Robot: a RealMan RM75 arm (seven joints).
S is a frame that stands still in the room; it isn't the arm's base.
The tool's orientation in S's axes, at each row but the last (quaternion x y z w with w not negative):
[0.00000 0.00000 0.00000 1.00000]
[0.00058 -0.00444 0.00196 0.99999]
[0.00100 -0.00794 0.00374 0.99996]
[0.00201 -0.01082 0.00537 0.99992]
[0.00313 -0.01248 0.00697 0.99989]
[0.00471 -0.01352 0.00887 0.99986]
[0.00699 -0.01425 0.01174 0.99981]
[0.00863 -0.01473 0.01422 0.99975]
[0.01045 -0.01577 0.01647 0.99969]
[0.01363 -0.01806 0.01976 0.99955]
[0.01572 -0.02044 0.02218 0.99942]
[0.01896 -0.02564 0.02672 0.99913]
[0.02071 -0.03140 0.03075 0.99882]
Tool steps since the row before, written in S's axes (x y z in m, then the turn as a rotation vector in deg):
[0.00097 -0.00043 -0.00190 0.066 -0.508 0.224]
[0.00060 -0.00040 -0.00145 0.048 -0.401 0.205]
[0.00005 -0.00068 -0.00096 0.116 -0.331 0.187]
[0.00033 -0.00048 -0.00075 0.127 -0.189 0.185]
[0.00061 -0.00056 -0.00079 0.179 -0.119 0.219]
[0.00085 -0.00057 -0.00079 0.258 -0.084 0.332]
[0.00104 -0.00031 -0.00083 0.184 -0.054 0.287]
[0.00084 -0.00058 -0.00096 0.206 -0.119 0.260]
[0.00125 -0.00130 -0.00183 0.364 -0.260 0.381]
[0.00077 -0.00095 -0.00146 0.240 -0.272 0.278]
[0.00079 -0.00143 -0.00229 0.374 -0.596 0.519]
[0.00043 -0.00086 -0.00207 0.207 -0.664 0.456]
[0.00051 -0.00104 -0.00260 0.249 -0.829 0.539]
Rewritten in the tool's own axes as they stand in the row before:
[0.00097 -0.00043 -0.00190 0.066 -0.508 0.224]
[0.00059 -0.00040 -0.00145 0.048 -0.401 0.205]
[0.00003 -0.00068 -0.00096 0.116 -0.331 0.186]
[0.00031 -0.00049 -0.00075 0.129 -0.190 0.183]
[0.00058 -0.00057 -0.00080 0.183 -0.120 0.215]
[0.00082 -0.00059 -0.00081 0.265 -0.086 0.326]
[0.00101 -0.00035 -0.00085 0.191 -0.054 0.282]
[0.00079 -0.00062 -0.00097 0.210 -0.120 0.256]
[0.00115 -0.00138 -0.00184 0.367 -0.264 0.375]
[0.00068 -0.00102 -0.00146 0.239 -0.274 0.277]
[0.00063 -0.00153 -0.00227 0.369 -0.596 0.523]
[0.00028 -0.00096 -0.00205 0.195 -0.657 0.471]
[0.00028 -0.00117 -0.00258 0.233 -0.821 0.558]

